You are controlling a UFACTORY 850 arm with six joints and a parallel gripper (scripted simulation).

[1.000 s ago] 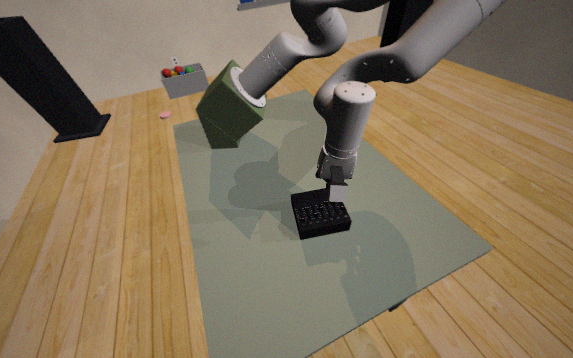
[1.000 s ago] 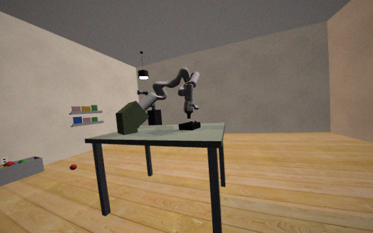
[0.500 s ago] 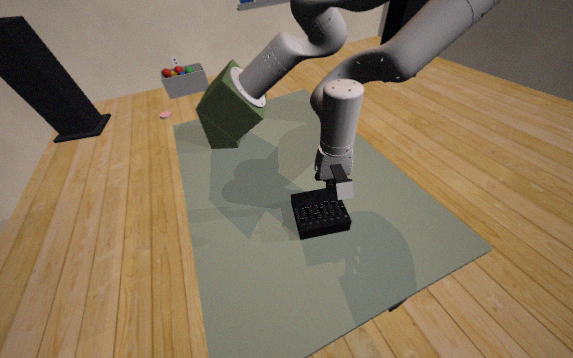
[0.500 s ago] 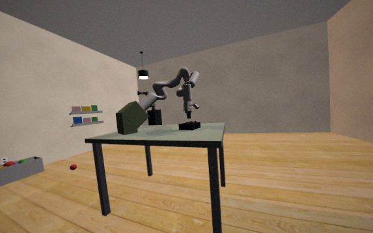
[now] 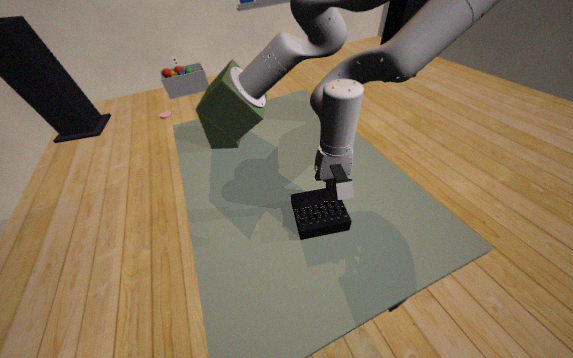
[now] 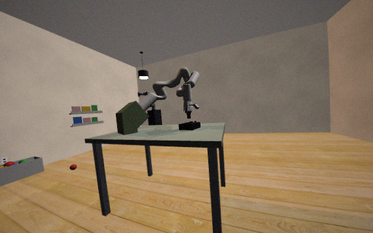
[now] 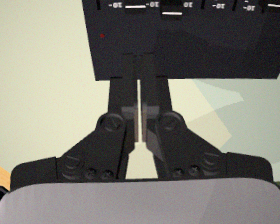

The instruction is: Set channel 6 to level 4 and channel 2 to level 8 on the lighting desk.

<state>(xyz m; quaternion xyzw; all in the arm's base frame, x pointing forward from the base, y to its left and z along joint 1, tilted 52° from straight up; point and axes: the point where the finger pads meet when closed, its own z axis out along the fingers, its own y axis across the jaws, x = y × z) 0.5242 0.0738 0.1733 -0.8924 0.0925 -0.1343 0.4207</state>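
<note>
The channel 5 cap is 2 cm ahead of my hand, 2 cm to the right of it and 5 cm below it. The rest, counted from my hand: channel 3 cap: 6 cm ahead, 7 cm to the right, 5 cm below; then fader cap: 6 cm ahead, 2 cm to the left, 5 cm below; then channel 4 cap: 4 cm ahead, 5 cm to the right, 5 cm below.
</note>
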